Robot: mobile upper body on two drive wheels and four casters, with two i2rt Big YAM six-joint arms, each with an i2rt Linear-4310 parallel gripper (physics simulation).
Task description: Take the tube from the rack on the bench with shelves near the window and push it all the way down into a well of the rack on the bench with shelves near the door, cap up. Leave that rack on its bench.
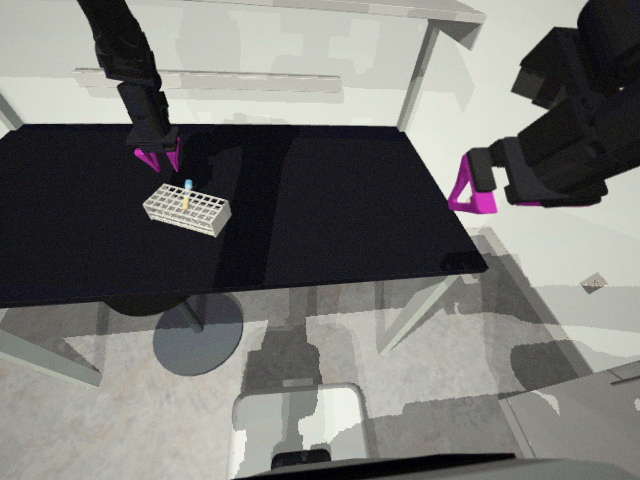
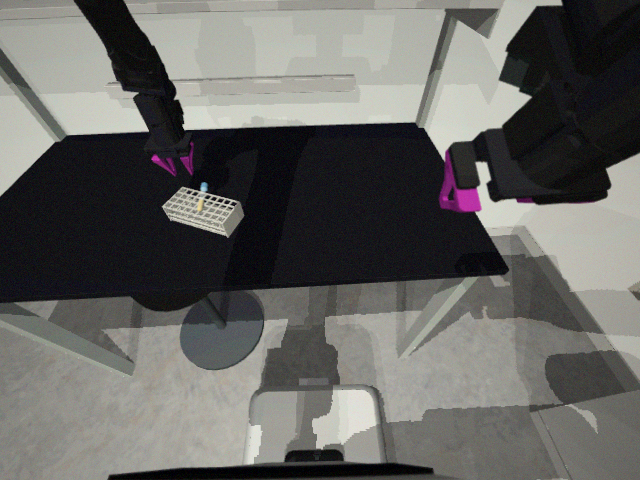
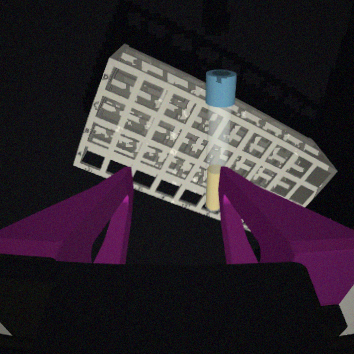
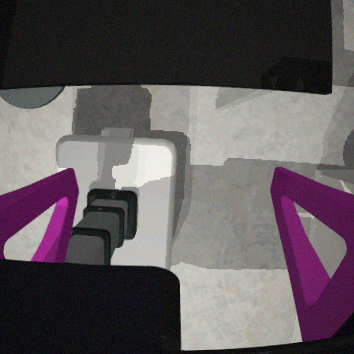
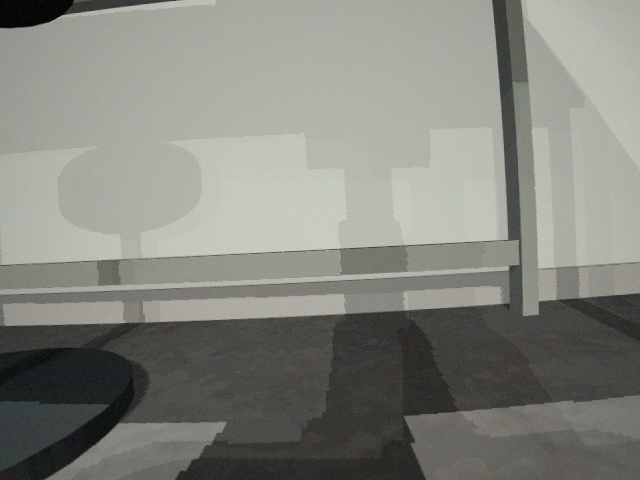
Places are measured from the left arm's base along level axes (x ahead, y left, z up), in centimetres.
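Pixels of known places: left gripper, fingertip midpoint: (image 1: 168, 170) (image 2: 184, 174) (image 3: 175, 177); right gripper, fingertip midpoint: (image 1: 482, 202) (image 2: 479, 200) (image 4: 174, 178).
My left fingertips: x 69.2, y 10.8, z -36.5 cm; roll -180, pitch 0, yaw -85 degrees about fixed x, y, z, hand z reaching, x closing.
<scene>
For each thing: its top centre in the pictures, then the offset to it from my left fingertips. "*": a spot on its surface instead. Level surfaces: height alone.
- tube, surface spot: (image 3: 220, 92) (image 1: 187, 181) (image 2: 202, 184) * dy -2.5, dx +2.5, dz -5.6 cm
- white rack, surface spot: (image 3: 320, 156) * dy -13.4, dx -3.3, dz -9.7 cm
- black bench, its level: dz -13.0 cm
- rail, surface spot: (image 1: 258, 81) (image 2: 272, 84) * dy -20.4, dx +45.5, dz +5.0 cm
- round stool base, middle of its top: (image 4: 28, 63) (image 1: 199, 328) (image 2: 222, 325) dy +18.3, dx -2.0, dz -101.4 cm
The tube (image 1: 188, 184) (image 2: 204, 187) (image 3: 220, 92), with a blue cap, clear body and yellow lower part, is tilted across the white rack (image 1: 222, 221) (image 2: 233, 222) (image 3: 320, 156). Its cap points to the rack's far side. Whether its lower end sits in a well, I cannot tell. The rack stands on the black bench (image 1: 336, 206) (image 2: 351, 206). My left gripper (image 1: 168, 170) (image 2: 183, 174) (image 3: 175, 177) is partly open and empty, above the rack's far-left side, apart from the cap. My right gripper (image 4: 174, 178) is wide open and empty, off the bench's right end. A second rack does not show.
A shelf (image 1: 320, 6) crosses above the bench's back, held by a slanting post (image 1: 417, 77). A rail (image 1: 258, 81) (image 2: 268, 85) runs along the back. A round stool base (image 1: 206, 351) (image 2: 227, 346) stands under the front edge. The robot's pale base (image 4: 155, 200) is below the right gripper.
</scene>
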